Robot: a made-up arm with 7 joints. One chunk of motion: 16 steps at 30 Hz.
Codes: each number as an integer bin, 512 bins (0 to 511) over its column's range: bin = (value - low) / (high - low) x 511, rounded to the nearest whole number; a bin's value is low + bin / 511 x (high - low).
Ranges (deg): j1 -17..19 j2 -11..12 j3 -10..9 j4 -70..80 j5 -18..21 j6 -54..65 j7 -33..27
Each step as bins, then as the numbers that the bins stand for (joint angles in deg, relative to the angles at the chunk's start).
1 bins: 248 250 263 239 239 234 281
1 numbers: 0.47 0.25 -0.22 0.16 0.24 0.49 -0.01
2 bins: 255 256 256 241 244 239 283
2 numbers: 0.96 0.52 -0.48 0.74 0.62 1.66 0.23
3 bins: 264 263 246 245 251 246 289
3 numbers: 1.60 0.84 -0.85 1.92 1.16 3.29 0.93
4 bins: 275 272 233 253 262 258 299
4 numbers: 2.37 1.24 -1.34 4.27 2.00 6.08 2.11
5 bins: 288 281 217 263 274 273 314
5 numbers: 3.29 1.65 -1.93 7.20 2.91 9.58 3.87
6 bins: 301 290 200 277 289 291 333
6 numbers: 4.21 2.05 -2.56 11.31 4.06 13.77 6.10
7 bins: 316 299 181 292 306 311 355
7 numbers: 5.26 2.46 -3.27 15.71 5.35 18.42 8.68
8 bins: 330 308 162 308 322 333 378
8 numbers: 6.25 2.86 -3.98 20.41 6.58 23.55 11.38
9 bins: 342 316 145 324 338 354 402
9 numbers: 7.09 3.22 -4.61 25.11 7.80 28.44 14.20
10 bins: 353 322 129 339 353 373 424
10 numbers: 7.87 3.49 -5.20 29.51 8.94 32.86 16.78
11 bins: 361 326 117 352 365 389 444
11 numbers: 8.43 3.67 -5.65 33.33 9.86 36.59 19.13
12 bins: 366 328 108 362 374 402 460
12 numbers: 8.78 3.76 -5.98 36.26 10.54 39.62 21.01
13 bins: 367 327 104 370 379 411 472
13 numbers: 8.86 3.72 -6.13 38.61 10.93 41.71 22.42
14 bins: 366 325 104 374 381 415 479
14 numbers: 8.78 3.63 -6.13 39.78 11.08 42.64 23.24
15 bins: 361 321 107 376 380 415 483
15 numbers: 8.43 3.45 -6.02 40.37 11.00 42.64 23.71
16 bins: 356 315 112 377 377 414 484
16 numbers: 8.08 3.18 -5.84 40.67 10.77 42.41 23.83
